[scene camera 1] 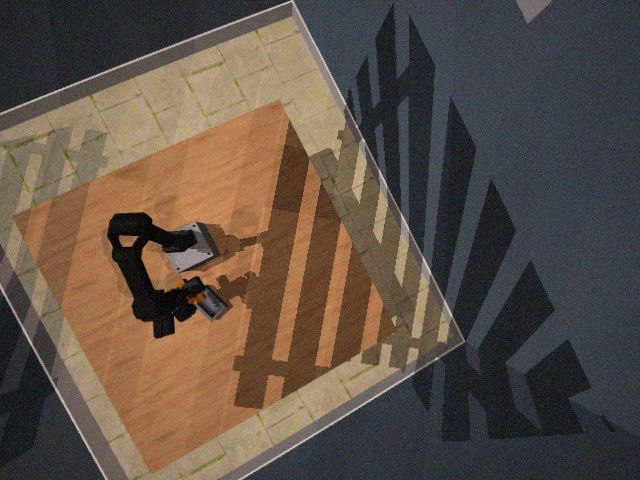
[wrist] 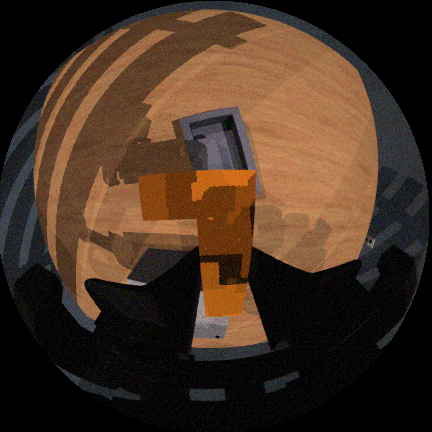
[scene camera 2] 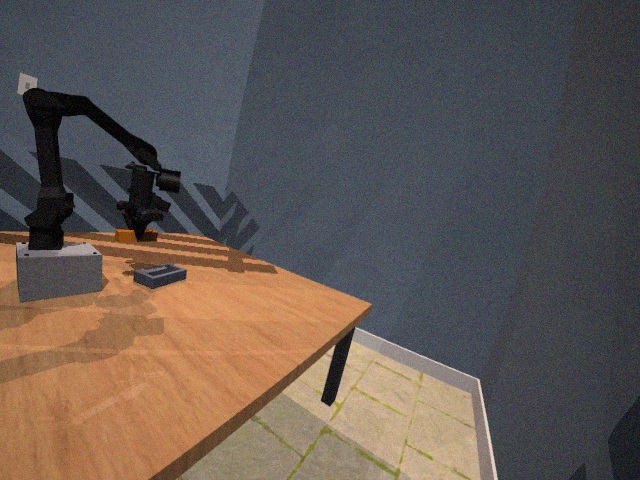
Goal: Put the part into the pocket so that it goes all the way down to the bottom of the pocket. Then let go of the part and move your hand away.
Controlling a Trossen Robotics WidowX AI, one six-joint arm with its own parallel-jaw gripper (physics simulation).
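Seen in the pictures: gripper, fingertip midpoint: (scene camera 1: 188, 291) (wrist: 221, 249) (scene camera 2: 136, 238); arm's base at its link origin: (scene camera 1: 187, 239) (scene camera 2: 45, 247).
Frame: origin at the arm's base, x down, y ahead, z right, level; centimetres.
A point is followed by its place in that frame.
The orange L-shaped part (scene camera 1: 196, 298) @[x -6.4, y 24.1, z 3.9 cm] (scene camera 2: 125, 235) @[x -5.4, y 16.9, z 8.3 cm] (wrist: 225, 225) @[x -6.4, y 23.3, z 6.1 cm] is held in the air, its long leg between the fingers and its short leg pointing left in the wrist view. My gripper (scene camera 2: 139, 237) @[x -4.1, y 20.4, z 6.4 cm] (wrist: 221, 249) @[x -4.1, y 20.4, z 6.4 cm] is shut on the long leg. The blue-grey block with the pocket (scene camera 1: 223, 311) @[x 6.8, y 34.7, z 2.1 cm] (scene camera 2: 170, 279) @[x 8.9, y 30.2, z 10.8 cm] (wrist: 245, 145) @[x 6.9, y 30.5, z 9.9 cm] lies on the table. In the wrist view the part covers the block's near end, and the far end of the pocket shows beyond it. In scene camera 1 the part is over or beside the block's upper left end; its exact height is unclear.
The grey arm base (scene camera 1: 190, 258) @[x 0.0, y 7.9, z 2.1 cm] (scene camera 2: 59, 273) @[x 4.1, y 2.3, z 9.9 cm] (wrist: 210, 327) @[x -0.3, y 0.5, z 7.1 cm] stands on the wooden table (scene camera 1: 170, 387) @[x 10.5, y 56.2, z 38.1 cm] (scene camera 2: 217, 330) @[x 10.5, y 28.3, z 42.4 cm] (wrist: 310, 125) @[x 10.5, y 39.6, z 24.9 cm], close to the pocket block. The black arm bends out and round to the part. Striped shadows cross the table and walls.
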